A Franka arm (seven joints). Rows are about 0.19 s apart.
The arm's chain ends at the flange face. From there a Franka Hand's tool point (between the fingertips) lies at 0.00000 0.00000 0.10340 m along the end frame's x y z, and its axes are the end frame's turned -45 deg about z.
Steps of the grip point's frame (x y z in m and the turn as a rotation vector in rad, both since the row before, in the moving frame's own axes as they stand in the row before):
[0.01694, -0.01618, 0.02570, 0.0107, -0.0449, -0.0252]
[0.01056, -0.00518, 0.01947, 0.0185, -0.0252, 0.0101]
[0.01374, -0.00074, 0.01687, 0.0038, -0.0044, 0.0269]
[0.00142, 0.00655, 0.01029, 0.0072, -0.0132, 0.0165]
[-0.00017, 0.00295, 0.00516, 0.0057, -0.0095, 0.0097]
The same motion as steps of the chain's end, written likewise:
[0.00457, -0.02597, 0.02581, -0.0242, -0.0393, -0.0252]
[0.00700, -0.01160, 0.01952, -0.0047, -0.0309, 0.0101]
[0.00979, -0.01027, 0.01687, -0.0004, -0.0058, 0.0269]
[0.00713, 0.00320, 0.01030, -0.0042, -0.0144, 0.0165]
[0.00308, 0.00193, 0.00517, -0.0027, -0.0107, 0.0097]

